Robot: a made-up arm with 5 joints.
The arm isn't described. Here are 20 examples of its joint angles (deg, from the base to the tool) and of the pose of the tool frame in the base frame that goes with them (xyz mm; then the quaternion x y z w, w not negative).
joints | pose
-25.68 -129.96 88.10 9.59 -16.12 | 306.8 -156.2 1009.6 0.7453 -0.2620 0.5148 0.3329
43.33 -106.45 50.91 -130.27 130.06 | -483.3 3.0 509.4 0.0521 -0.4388 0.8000 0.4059
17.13 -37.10 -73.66 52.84 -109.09 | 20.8 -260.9 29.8 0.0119 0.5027 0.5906 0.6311
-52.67 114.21 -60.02 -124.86 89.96 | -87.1 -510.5 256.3 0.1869 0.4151 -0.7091 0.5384
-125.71 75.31 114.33 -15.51 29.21 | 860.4 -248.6 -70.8 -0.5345 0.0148 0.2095 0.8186
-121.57 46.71 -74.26 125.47 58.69 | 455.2 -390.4 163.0 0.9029 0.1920 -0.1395 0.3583
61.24 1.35 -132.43 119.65 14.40 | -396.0 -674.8 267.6 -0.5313 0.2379 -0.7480 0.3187
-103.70 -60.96 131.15 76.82 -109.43 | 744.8 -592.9 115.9 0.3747 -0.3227 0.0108 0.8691
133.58 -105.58 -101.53 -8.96 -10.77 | 178.5 -442.6 276.6 -0.7242 -0.0435 -0.2634 0.6358
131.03 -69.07 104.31 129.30 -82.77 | -655.2 -453.8 -29.2 -0.1678 0.7220 -0.6578 0.1336
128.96 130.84 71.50 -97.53 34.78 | -425.4 -603.4 -308.8 0.1601 -0.5771 -0.7193 0.3521
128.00 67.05 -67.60 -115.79 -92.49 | -180.8 -314.9 -249.8 0.5403 0.4282 -0.6804 0.2487
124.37 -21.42 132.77 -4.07 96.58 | -411.2 -659.1 -207.7 -0.5644 0.5214 -0.5707 0.2897
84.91 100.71 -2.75 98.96 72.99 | -299.8 -288.6 -112.3 -0.4557 -0.5025 0.5187 0.5204
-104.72 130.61 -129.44 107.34 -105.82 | 60.3 66.2 289.9 -0.1895 -0.3745 0.8849 0.2019
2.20 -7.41 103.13 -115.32 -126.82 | -0.5 -525.3 492.2 0.7053 -0.3668 -0.4972 0.3476
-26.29 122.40 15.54 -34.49 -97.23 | 81.4 -605.6 479.3 -0.0868 0.3039 0.1029 0.9431
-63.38 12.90 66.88 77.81 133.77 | 328.9 -383.4 335.8 -0.0569 0.0898 0.9429 0.3157
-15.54 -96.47 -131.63 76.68 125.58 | 41.5 -354.9 502.5 -0.5047 -0.7443 -0.2609 0.3510
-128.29 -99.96 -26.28 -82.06 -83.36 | 365.9 -354.0 165.3 -0.6977 0.5108 -0.2015 0.4600
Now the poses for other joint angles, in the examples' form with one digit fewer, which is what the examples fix.
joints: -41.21 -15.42 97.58 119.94 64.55
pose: 195 -429 354 0.463 0.144 -0.875 0.013
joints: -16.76 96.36 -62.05 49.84 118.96
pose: -192 -315 504 0.393 -0.327 0.580 0.634
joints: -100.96 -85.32 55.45 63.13 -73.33
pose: 694 39 -87 0.686 0.224 0.198 0.663
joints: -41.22 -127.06 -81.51 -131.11 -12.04
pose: 73 -438 583 -0.274 -0.416 -0.468 0.730
